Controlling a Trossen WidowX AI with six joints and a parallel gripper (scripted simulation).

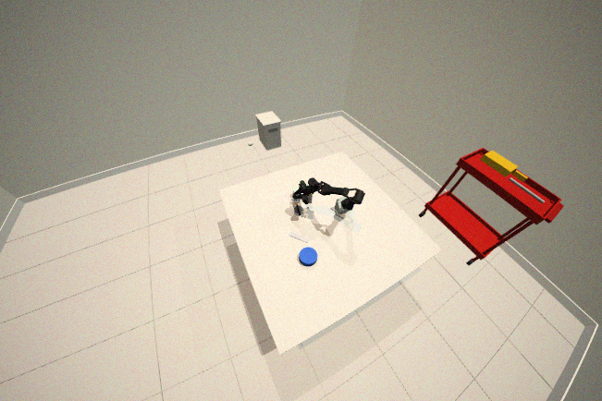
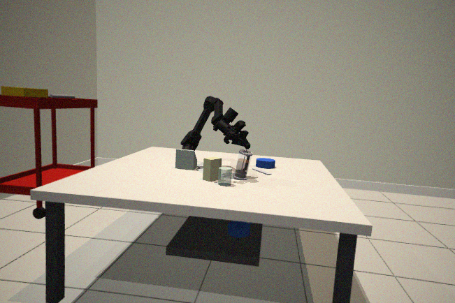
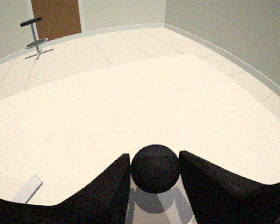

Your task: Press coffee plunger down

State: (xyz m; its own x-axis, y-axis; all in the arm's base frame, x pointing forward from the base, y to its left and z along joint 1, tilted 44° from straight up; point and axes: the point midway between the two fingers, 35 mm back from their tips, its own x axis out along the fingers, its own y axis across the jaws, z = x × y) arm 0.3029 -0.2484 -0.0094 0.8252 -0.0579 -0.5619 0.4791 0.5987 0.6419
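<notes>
Right now the coffee press is 10 mm behind my gripper tip, 30 mm to the left of it and 90 mm below it. The rest, counted from my gripper tip: thin white strip: 100 mm ahead, 220 mm to the left, 170 mm below.
</notes>
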